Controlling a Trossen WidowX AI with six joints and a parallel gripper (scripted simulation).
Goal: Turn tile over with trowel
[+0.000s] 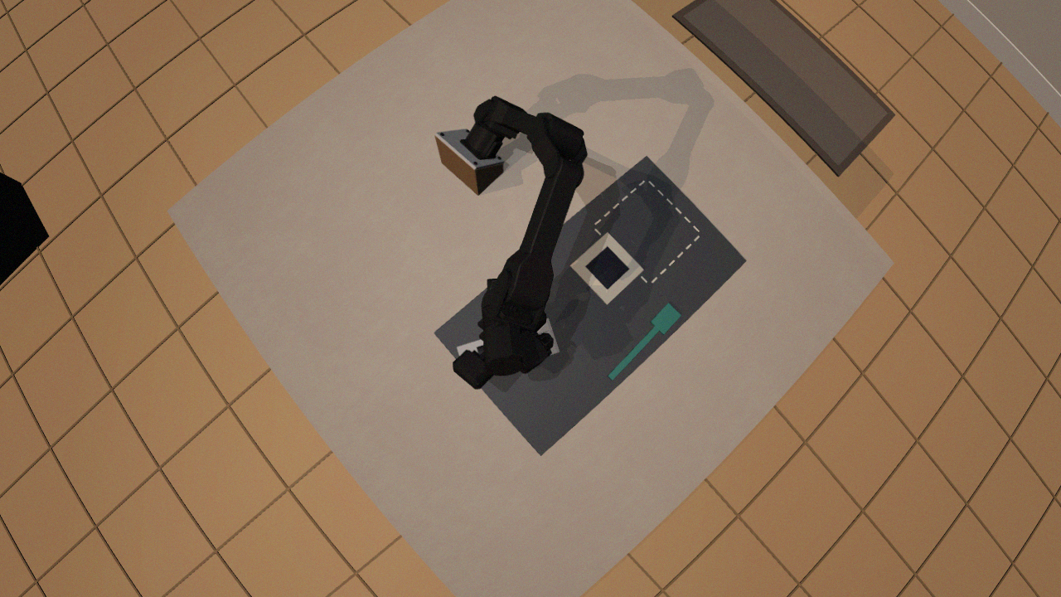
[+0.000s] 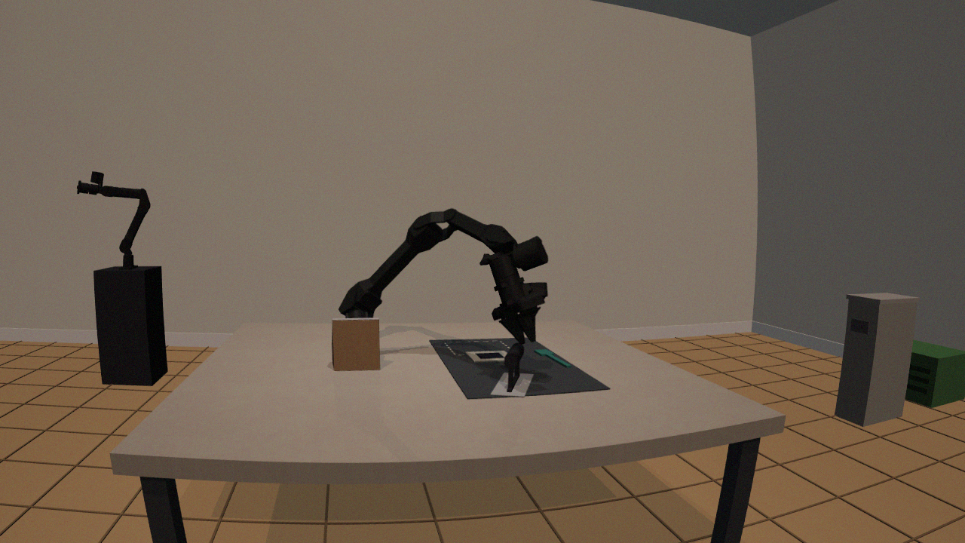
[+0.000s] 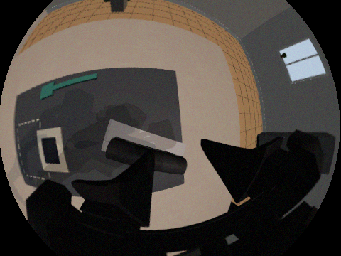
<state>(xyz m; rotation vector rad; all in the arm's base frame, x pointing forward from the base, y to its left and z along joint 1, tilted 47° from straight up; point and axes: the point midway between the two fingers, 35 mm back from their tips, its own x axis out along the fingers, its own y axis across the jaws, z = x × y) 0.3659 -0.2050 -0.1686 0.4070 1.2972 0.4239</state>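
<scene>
The dark mat lies 26 cm to the left of my gripper tip, 13 cm below it and 3 cm ahead of it. From my gripper tip the other things lie so: tile 31 cm to the left, 10 cm below; green trowel 28 cm to the left, 17 cm ahead, 10 cm below.
</scene>
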